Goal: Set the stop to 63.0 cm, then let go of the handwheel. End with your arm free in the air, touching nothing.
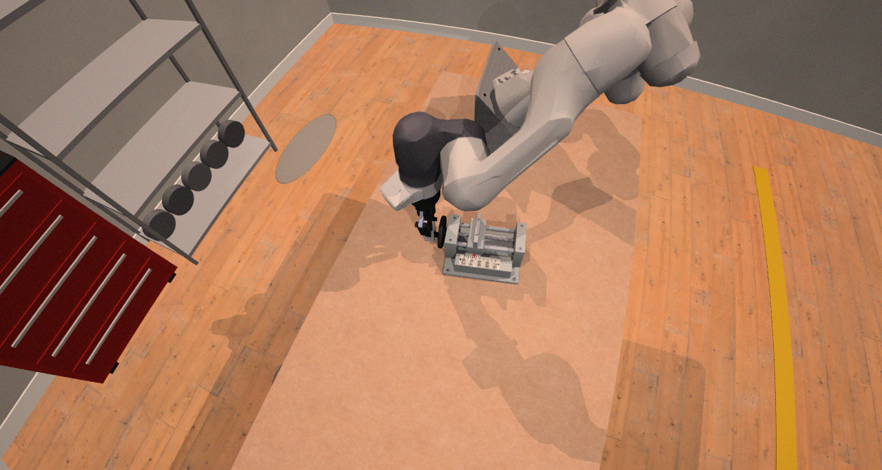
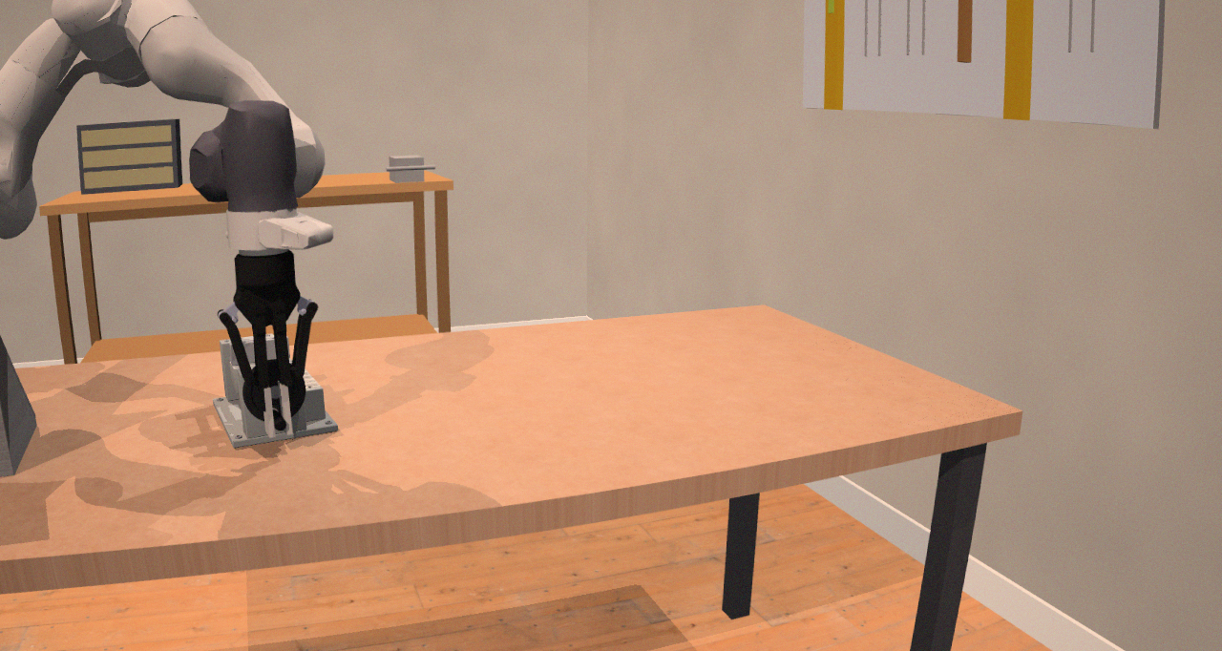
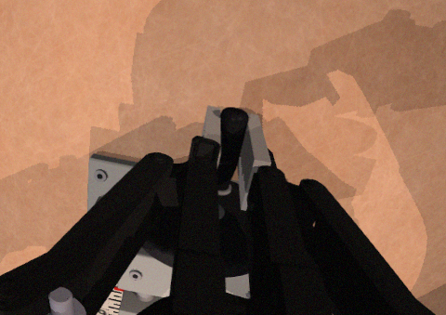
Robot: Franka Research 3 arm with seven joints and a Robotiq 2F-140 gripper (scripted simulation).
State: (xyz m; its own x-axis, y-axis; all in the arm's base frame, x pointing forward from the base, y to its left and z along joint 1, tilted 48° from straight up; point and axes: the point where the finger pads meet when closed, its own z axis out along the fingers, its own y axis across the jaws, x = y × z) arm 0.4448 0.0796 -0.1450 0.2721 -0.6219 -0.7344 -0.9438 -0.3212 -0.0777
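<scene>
Now: hand 2 cm to the right of the black handwheel and 1 cm above it. The rest, counted from my hand: sliding stop (13 cm to the left, 3 cm above, 2 cm behind).
</scene>
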